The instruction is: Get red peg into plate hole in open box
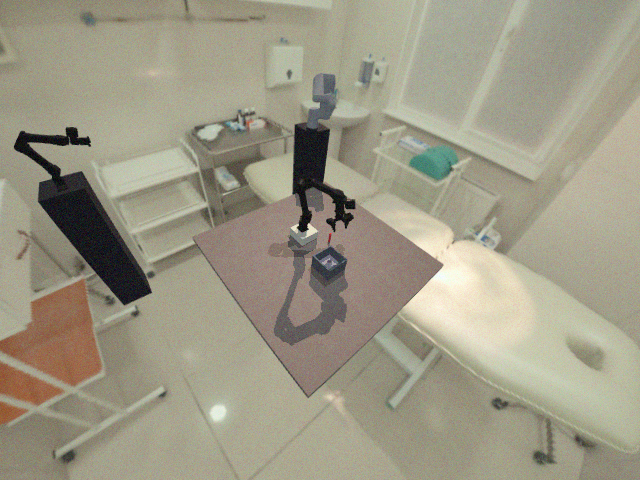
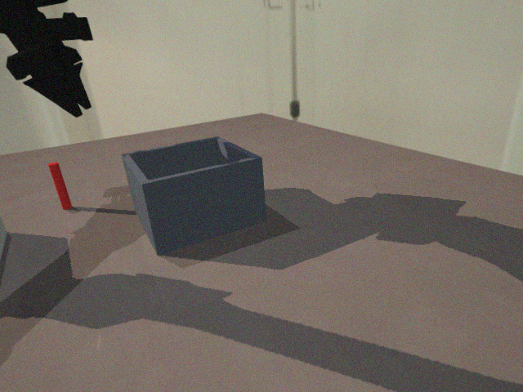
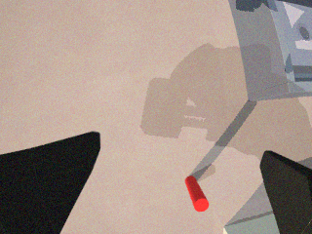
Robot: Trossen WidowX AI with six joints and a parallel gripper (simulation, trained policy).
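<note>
Now: the red peg 6 cm behind my gripper tip, 2 cm to the right of it and 11 cm below it. From my gripper tip the other things lie so: blue box: 12 cm ahead, 18 cm to the right, 13 cm below; then pale plate: 12 cm ahead, 18 cm to the right, 11 cm below.
</note>
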